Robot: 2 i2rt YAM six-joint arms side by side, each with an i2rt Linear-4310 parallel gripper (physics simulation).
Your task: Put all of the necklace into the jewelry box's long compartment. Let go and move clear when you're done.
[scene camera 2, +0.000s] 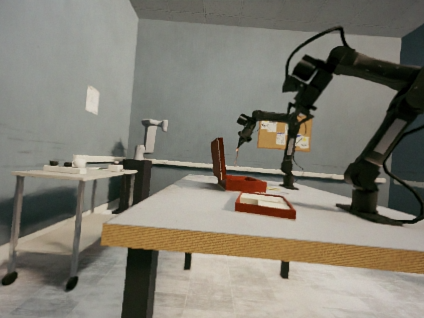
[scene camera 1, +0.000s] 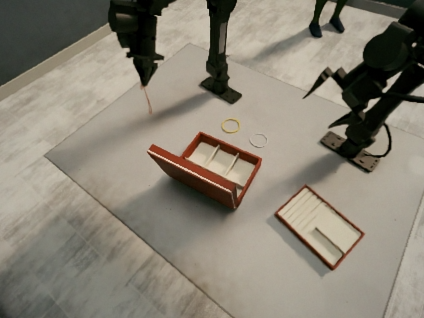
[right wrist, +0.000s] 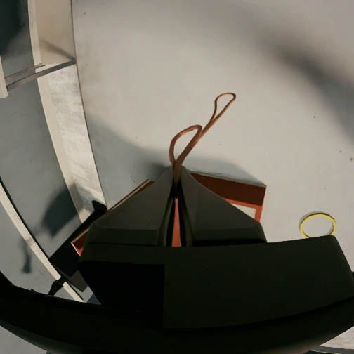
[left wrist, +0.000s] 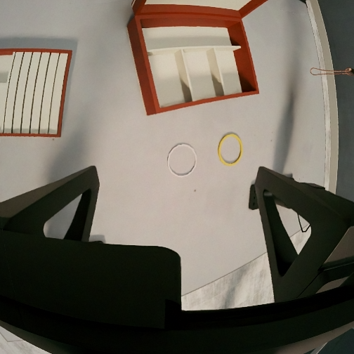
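Note:
The thin copper-coloured necklace hangs in narrow loops from my right gripper, which is shut on it. It is in the air, to the left of the jewelry box in scene camera 1. My left gripper is open and empty, high above the table. The red jewelry box has its lid raised. Its long compartment lies along the hinge side and looks empty; the lid hides most of it in scene camera 1.
A separate red tray with slots lies right of the box in scene camera 1. A yellow ring and a white ring lie near the box's side opposite the lid.

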